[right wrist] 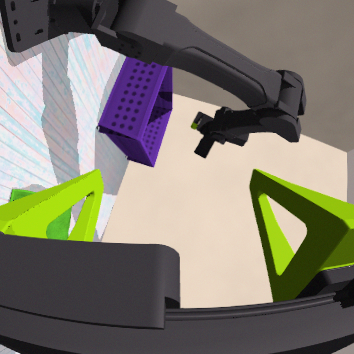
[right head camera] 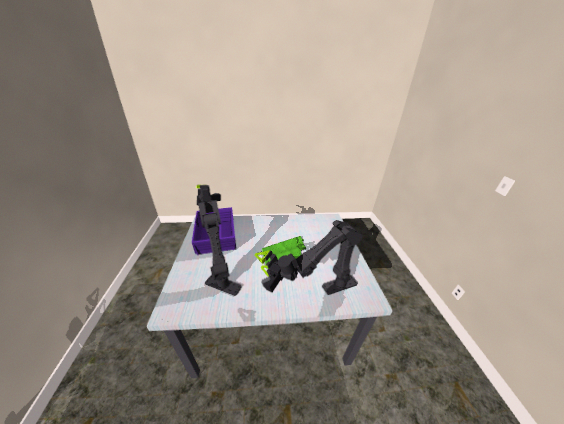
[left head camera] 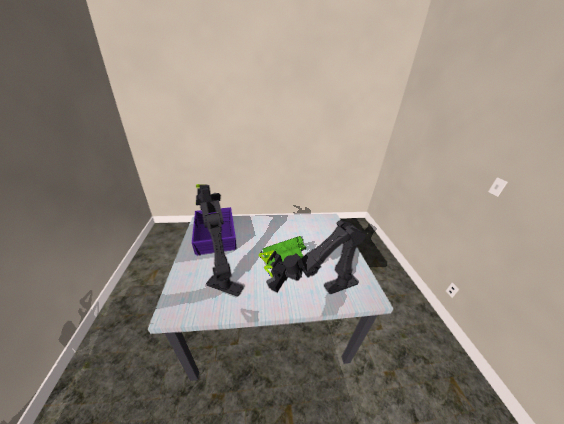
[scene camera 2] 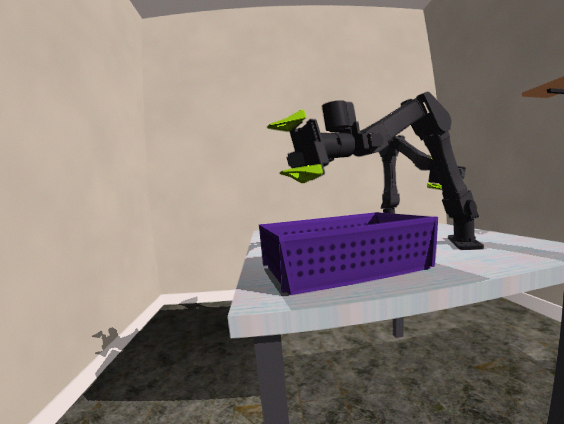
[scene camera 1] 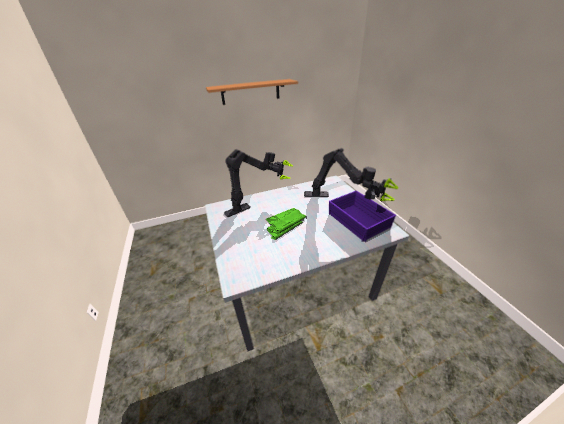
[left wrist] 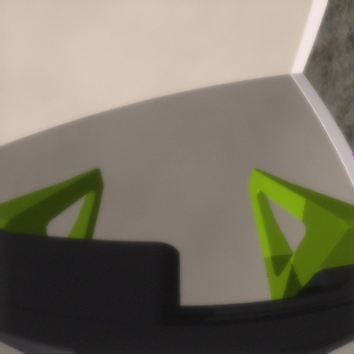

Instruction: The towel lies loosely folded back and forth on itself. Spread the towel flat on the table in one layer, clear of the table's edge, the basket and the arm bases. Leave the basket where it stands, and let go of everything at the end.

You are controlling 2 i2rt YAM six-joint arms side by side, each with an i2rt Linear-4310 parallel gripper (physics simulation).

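Observation:
The green towel (left head camera: pixel 287 247) (right head camera: pixel 286 247) (scene camera 1: pixel 286 220) lies folded in a small layered stack on the table, and a corner shows in the right wrist view (right wrist: pixel 20 194). The purple basket (left head camera: pixel 215 246) (right head camera: pixel 215 246) (scene camera 1: pixel 349 220) (scene camera 2: pixel 360 255) (right wrist: pixel 132 95) stands upright near the table's far left corner in the head views. My left gripper (scene camera 1: pixel 395 191) (scene camera 2: pixel 275 150) (left wrist: pixel 175 176) is open and empty, high over the basket's side. My right gripper (left head camera: pixel 264 265) (right head camera: pixel 259 263) (scene camera 1: pixel 290 171) (right wrist: pixel 175 177) is open and empty, raised above the table, apart from the towel; its arm partly hides the towel in the head views.
The table (left head camera: pixel 200 312) (right head camera: pixel 200 312) (scene camera 1: pixel 250 267) (scene camera 2: pixel 500 272) carries both arm bases along its near side in the head views. The left arm reaches over the basket. Walls stand beyond the table, and an orange shelf (scene camera 1: pixel 252 86) hangs on one wall.

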